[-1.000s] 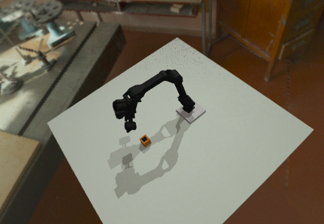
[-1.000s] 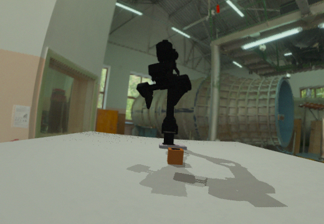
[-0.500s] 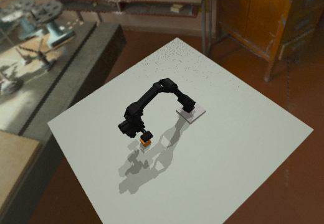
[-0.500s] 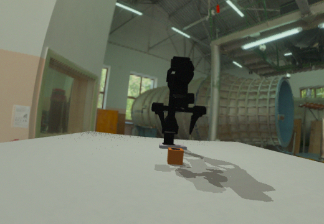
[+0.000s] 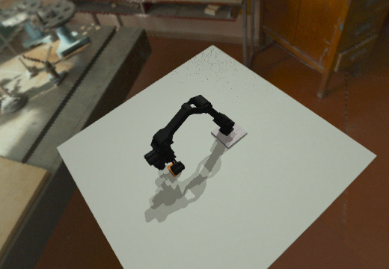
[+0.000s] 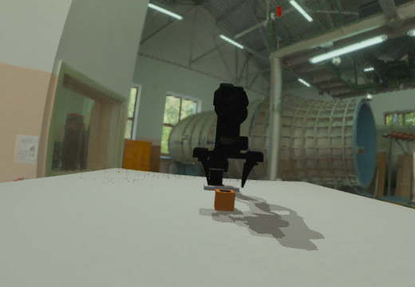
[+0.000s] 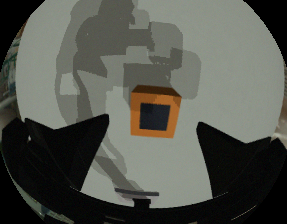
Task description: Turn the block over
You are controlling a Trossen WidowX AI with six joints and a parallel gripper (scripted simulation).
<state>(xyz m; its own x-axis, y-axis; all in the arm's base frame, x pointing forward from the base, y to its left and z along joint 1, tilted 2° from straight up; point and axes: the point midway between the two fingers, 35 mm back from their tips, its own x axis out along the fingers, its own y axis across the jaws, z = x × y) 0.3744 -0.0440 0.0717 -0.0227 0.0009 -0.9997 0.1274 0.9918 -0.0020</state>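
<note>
Right now the orange block is 20 mm below my gripper tip.
</note>
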